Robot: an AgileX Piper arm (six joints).
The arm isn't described. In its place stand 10 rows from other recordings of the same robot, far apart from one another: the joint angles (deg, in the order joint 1, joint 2, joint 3, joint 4, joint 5, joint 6), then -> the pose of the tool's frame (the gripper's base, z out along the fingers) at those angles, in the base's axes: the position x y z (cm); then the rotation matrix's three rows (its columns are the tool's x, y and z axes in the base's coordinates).
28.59, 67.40, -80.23, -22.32, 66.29, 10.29 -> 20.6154 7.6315 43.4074; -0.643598 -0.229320 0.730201; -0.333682 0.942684 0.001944; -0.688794 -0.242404 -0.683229
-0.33, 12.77, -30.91, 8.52, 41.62, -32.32 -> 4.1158 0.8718 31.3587; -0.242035 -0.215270 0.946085; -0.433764 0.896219 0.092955; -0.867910 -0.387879 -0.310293
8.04, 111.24, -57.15, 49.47, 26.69, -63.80 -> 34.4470 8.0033 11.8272; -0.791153 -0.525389 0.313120; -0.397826 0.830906 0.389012; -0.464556 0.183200 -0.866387
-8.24, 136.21, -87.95, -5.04, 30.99, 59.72 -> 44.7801 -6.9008 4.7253; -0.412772 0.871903 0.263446; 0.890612 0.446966 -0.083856; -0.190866 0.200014 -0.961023
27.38, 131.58, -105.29, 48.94, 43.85, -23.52 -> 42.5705 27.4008 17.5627; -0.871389 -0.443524 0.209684; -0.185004 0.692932 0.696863; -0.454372 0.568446 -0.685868
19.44, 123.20, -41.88, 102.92, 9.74, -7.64 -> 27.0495 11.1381 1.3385; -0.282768 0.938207 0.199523; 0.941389 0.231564 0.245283; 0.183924 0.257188 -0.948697
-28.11, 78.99, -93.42, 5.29, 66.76, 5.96 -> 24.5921 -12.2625 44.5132; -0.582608 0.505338 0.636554; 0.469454 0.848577 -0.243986; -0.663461 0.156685 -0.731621
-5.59, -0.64, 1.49, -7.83, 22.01, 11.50 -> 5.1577 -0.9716 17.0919; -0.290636 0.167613 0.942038; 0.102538 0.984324 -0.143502; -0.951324 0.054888 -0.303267
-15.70, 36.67, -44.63, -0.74, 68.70, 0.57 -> 8.3660 -2.4653 32.5064; -0.794208 0.281280 0.538624; 0.228702 0.959600 -0.163899; -0.562965 -0.006986 -0.826451
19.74, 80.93, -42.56, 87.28, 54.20, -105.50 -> 21.7597 15.6409 25.6174; -0.255982 -0.952281 0.166234; -0.306337 0.243011 0.920382; -0.916859 0.184678 -0.353925
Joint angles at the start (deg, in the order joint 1, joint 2, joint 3, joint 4, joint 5, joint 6):
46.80, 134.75, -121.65, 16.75, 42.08, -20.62
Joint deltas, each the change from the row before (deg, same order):
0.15, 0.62, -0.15, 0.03, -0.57, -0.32
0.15, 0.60, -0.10, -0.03, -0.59, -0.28
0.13, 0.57, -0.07, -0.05, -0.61, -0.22
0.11, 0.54, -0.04, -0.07, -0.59, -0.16
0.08, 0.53, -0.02, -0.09, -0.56, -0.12
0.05, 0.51, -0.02, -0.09, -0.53, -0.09
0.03, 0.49, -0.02, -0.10, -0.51, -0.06
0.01, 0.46, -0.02, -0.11, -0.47, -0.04
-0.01, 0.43, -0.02, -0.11, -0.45, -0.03
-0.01, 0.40, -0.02, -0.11, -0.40, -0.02
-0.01, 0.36, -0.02, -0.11, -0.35, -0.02
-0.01, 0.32, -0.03, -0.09, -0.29, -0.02
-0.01, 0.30, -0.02, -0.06, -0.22, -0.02
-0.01, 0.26, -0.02, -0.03, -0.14, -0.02
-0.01, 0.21, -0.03, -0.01, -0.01, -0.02
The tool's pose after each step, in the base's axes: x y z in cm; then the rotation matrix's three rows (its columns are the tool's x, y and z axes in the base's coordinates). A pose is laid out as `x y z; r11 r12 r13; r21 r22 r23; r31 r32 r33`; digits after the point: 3 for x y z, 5 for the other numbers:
35.460 40.511 21.101; -0.39396 -0.86842 0.30108; -0.62721 0.49345 0.60259; -0.67187 0.04856 -0.73908
35.491 40.716 20.647; -0.38886 -0.87028 0.30232; -0.62941 0.49058 0.60264; -0.67278 0.04407 -0.73853
35.530 40.900 20.205; -0.38456 -0.87155 0.30416; -0.63094 0.48869 0.60257; -0.67381 0.03982 -0.73783
35.572 41.059 19.771; -0.38126 -0.87231 0.30613; -0.63223 0.48762 0.60209; -0.67449 0.03601 -0.73741
35.629 41.191 19.331; -0.37888 -0.87265 0.30811; -0.63354 0.48726 0.60100; -0.67459 0.03250 -0.73747
35.699 41.297 18.906; -0.37724 -0.87261 0.31022; -0.63455 0.48753 0.59972; -0.67456 0.02939 -0.73763
35.778 41.385 18.497; -0.37610 -0.87228 0.31255; -0.63529 0.48830 0.59830; -0.67450 0.02646 -0.73780
35.863 41.452 18.111; -0.37530 -0.87176 0.31493; -0.63597 0.48936 0.59671; -0.67430 0.02366 -0.73808
35.956 41.502 17.752; -0.37472 -0.87107 0.31753; -0.63639 0.49072 0.59515; -0.67424 0.02094 -0.73822
36.040 41.544 17.415; -0.37429 -0.87042 0.31980; -0.63695 0.49196 0.59352; -0.67394 0.01845 -0.73855
36.115 41.578 17.112; -0.37378 -0.86990 0.32181; -0.63766 0.49296 0.59193; -0.67356 0.01604 -0.73896
36.180 41.608 16.847; -0.37339 -0.86948 0.32340; -0.63834 0.49377 0.59052; -0.67314 0.01405 -0.73939
36.233 41.632 16.589; -0.37360 -0.86914 0.32405; -0.63932 0.49439 0.58894; -0.67208 0.01285 -0.74037
36.272 41.649 16.362; -0.37425 -0.86892 0.32391; -0.64044 0.49480 0.58737; -0.67065 0.01238 -0.74167
36.295 41.658 16.177; -0.37532 -0.86894 0.32262; -0.64210 0.49476 0.58560; -0.66847 0.01263 -0.74364

